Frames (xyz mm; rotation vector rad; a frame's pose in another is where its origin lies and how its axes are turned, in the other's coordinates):
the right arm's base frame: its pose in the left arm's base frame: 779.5 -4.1 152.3 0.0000 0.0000 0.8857
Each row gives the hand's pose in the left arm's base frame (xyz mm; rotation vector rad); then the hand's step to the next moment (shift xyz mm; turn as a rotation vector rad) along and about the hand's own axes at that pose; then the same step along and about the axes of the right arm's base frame.
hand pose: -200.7 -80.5 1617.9 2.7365 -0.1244 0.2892
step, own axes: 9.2 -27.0 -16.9 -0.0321 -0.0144 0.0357
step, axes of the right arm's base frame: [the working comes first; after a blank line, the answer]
step, axes of the left arm's base frame: 9.3 31.0 7.4 -0.0229 0.0011 -0.0446

29.8 12.4 7.4 -0.0137 0.0184 -0.0446
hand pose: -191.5 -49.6 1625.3 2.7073 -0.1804 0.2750
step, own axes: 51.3 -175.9 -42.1 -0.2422 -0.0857 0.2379
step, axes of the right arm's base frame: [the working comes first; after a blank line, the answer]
step, axes of the left arm's base frame: 72.2 172.5 -19.1 -0.1819 0.0002 -0.2992

179.3 53.3 -19.1 -0.1149 0.1410 -0.2992
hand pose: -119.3 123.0 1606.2 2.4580 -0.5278 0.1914
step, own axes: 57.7 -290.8 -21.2 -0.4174 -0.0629 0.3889
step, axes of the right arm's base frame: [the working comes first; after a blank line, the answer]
step, axes of the left arm's base frame: 172.7 207.3 -124.6 -0.3489 -0.0493 -0.4530

269.8 -2.6 -124.6 -0.2590 0.2390 -0.4530
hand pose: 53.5 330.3 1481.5 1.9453 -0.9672 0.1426
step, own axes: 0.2 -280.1 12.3 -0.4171 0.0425 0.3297
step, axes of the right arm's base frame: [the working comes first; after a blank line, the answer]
step, axes of the left arm's base frame: 186.4 63.1 -199.7 -0.4039 -0.0307 -0.3470

166.8 -104.4 -199.7 -0.2794 0.2933 -0.3470
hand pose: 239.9 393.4 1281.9 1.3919 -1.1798 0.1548
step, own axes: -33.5 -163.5 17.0 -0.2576 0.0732 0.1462
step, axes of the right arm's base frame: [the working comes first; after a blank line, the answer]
step, axes of the left arm's base frame: 89.1 -39.0 -136.7 -0.2511 0.0396 -0.1688

26.2 -93.7 -136.7 -0.1282 0.2195 -0.1688
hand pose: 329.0 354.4 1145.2 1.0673 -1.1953 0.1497
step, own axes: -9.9 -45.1 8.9 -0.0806 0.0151 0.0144
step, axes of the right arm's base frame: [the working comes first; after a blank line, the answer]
step, axes of the left arm's base frame: 17.1 -26.5 -34.9 -0.0526 0.0312 -0.0565

-9.7 -30.0 -34.9 -0.0091 0.0605 -0.0565
